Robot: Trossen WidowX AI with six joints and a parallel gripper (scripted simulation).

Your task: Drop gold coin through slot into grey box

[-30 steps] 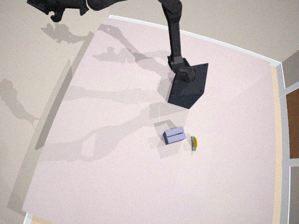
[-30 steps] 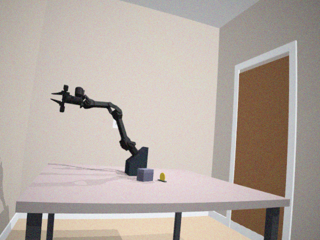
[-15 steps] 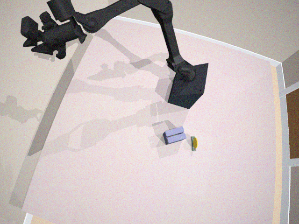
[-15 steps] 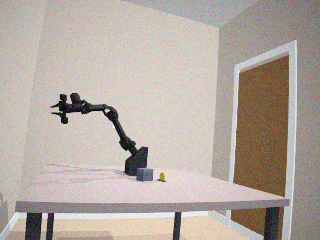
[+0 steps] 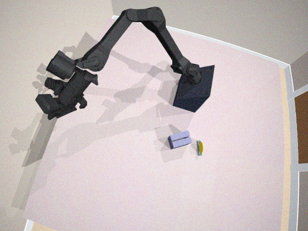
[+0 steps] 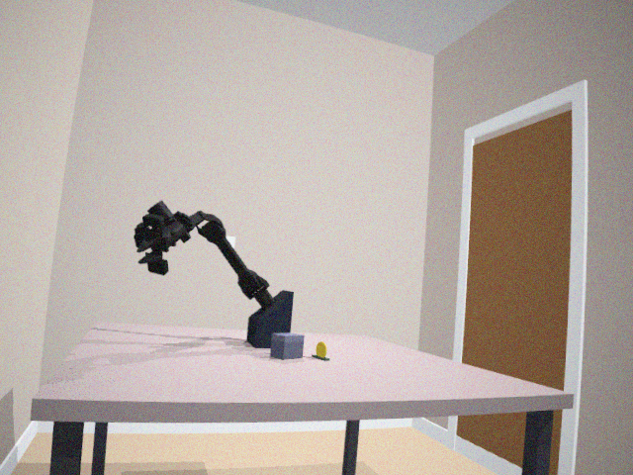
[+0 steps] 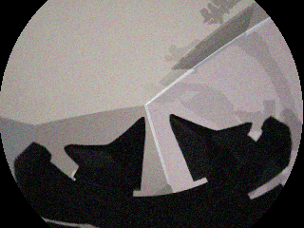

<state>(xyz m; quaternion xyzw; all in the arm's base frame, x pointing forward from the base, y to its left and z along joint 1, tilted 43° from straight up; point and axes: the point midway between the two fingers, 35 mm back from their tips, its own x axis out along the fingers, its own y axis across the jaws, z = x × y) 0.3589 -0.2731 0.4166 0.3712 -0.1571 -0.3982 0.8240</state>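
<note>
Right now the gold coin is 7 cm behind my gripper tip, 61 cm to the left of it and 25 cm below it.
</note>
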